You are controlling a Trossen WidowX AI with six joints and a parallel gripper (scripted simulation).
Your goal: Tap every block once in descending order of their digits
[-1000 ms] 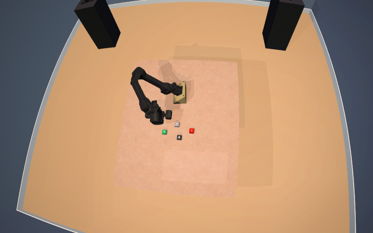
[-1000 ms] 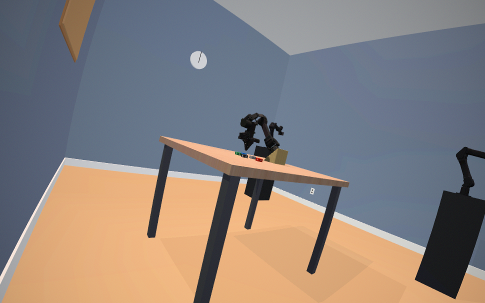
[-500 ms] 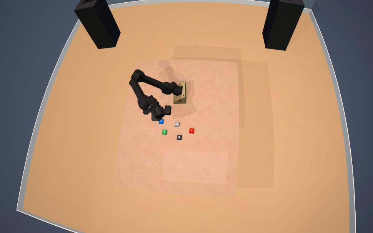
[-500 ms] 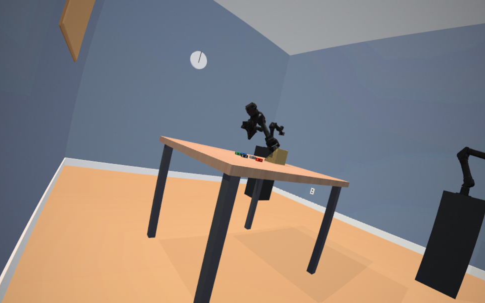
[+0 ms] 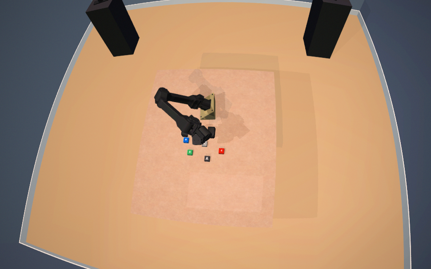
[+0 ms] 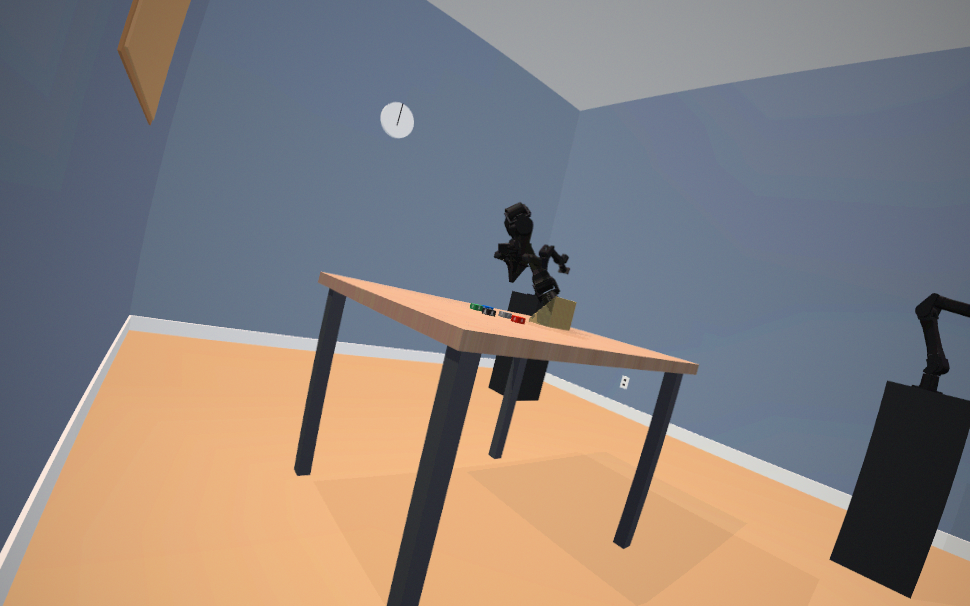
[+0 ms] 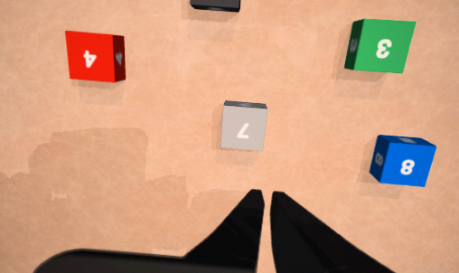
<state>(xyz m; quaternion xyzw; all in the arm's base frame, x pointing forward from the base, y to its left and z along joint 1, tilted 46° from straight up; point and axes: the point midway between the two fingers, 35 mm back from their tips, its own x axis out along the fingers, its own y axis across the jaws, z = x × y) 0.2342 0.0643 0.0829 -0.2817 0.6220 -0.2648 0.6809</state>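
Right now the grey block is 10 mm to the left of my gripper tip and 110 mm below it. Also, from my gripper tip: black block: 100 mm ahead, 30 mm to the left, 110 mm below; then blue block: 20 mm behind, 110 mm to the right, 110 mm below; then green block: 60 mm ahead, 80 mm to the right, 110 mm below.
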